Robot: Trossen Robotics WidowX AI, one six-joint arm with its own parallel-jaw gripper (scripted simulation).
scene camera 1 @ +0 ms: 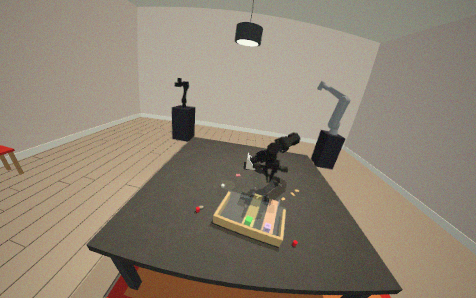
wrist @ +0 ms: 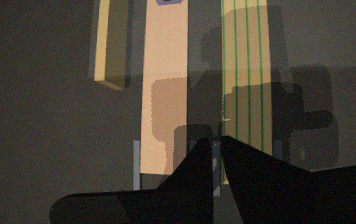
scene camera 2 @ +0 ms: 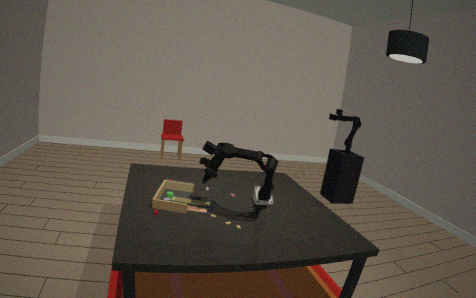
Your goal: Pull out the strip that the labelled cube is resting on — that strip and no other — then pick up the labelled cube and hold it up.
Labels:
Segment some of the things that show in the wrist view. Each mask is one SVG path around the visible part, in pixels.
My gripper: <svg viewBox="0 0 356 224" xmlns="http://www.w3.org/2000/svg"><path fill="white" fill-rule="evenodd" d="M208 138L200 138L182 163L158 188L122 192L70 194L62 197L51 206L49 212L51 224L213 224L213 164L211 145ZM221 137L221 156L226 177L244 222L243 224L356 224L356 165L310 172L285 163L230 136Z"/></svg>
A green-striped strip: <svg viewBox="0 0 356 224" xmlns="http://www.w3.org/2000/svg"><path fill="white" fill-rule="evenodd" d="M221 156L221 184L229 184ZM223 73L223 136L230 136L242 143L245 142L272 156L271 72Z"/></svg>

